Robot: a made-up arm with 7 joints. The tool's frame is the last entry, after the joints.
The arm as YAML. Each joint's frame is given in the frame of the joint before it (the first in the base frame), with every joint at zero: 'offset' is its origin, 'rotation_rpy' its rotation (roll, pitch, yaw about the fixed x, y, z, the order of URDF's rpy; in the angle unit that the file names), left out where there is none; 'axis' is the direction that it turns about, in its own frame. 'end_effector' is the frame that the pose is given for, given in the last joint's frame.
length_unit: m
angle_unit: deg
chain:
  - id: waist
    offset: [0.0, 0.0, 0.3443]
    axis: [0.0, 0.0, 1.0]
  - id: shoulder
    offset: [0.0, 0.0, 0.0]
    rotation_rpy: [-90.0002, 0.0, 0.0]
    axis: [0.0, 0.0, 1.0]
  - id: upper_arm
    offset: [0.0, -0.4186, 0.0]
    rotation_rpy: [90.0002, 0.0, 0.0]
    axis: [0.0, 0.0, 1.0]
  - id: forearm
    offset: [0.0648, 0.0, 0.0]
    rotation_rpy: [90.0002, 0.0, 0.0]
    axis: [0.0, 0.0, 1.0]
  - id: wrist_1
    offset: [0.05, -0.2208, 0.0]
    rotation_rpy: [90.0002, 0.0, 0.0]
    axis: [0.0, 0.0, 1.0]
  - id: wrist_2
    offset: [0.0, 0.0, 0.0]
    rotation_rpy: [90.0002, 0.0, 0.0]
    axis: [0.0, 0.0, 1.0]
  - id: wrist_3
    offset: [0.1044, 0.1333, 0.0]
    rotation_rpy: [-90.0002, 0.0, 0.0]
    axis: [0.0, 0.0, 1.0]
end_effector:
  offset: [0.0, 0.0, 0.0]
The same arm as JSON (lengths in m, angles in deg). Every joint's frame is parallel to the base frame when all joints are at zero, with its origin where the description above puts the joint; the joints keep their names.
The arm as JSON. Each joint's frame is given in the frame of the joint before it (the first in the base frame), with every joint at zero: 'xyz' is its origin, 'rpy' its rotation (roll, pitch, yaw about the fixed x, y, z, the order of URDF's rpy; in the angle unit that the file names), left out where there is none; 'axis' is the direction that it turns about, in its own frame. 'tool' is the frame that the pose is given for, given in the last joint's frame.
{
  "units": {
    "length": "m",
    "angle": "deg"
  },
  "joints": [
    {
      "name": "waist",
      "type": "revolute",
      "origin": {
        "xyz": [
          0.0,
          0.0,
          0.3443
        ]
      },
      "axis": [
        0.0,
        0.0,
        1.0
      ]
    },
    {
      "name": "shoulder",
      "type": "revolute",
      "origin": {
        "xyz": [
          0.0,
          0.0,
          0.0
        ]
      },
      "axis": [
        0.0,
        1.0,
        0.0
      ]
    },
    {
      "name": "upper_arm",
      "type": "revolute",
      "origin": {
        "xyz": [
          0.0,
          0.0,
          0.4186
        ]
      },
      "axis": [
        0.0,
        0.0,
        1.0
      ]
    },
    {
      "name": "forearm",
      "type": "revolute",
      "origin": {
        "xyz": [
          0.0648,
          0.0,
          0.0
        ]
      },
      "axis": [
        0.0,
        -1.0,
        0.0
      ]
    },
    {
      "name": "wrist_1",
      "type": "revolute",
      "origin": {
        "xyz": [
          0.05,
          0.0,
          -0.2208
        ]
      },
      "axis": [
        0.0,
        0.0,
        -1.0
      ]
    },
    {
      "name": "wrist_2",
      "type": "revolute",
      "origin": {
        "xyz": [
          0.0,
          0.0,
          0.0
        ]
      },
      "axis": [
        0.0,
        1.0,
        0.0
      ]
    },
    {
      "name": "wrist_3",
      "type": "revolute",
      "origin": {
        "xyz": [
          0.1044,
          0.0,
          -0.1333
        ]
      },
      "axis": [
        0.0,
        0.0,
        -1.0
      ]
    }
  ],
  "tool": {
    "origin": {
      "xyz": [
        0.0,
        0.0,
        0.0
      ],
      "rpy": [
        -180.0,
        0.0,
        0.0
      ]
    }
  }
}

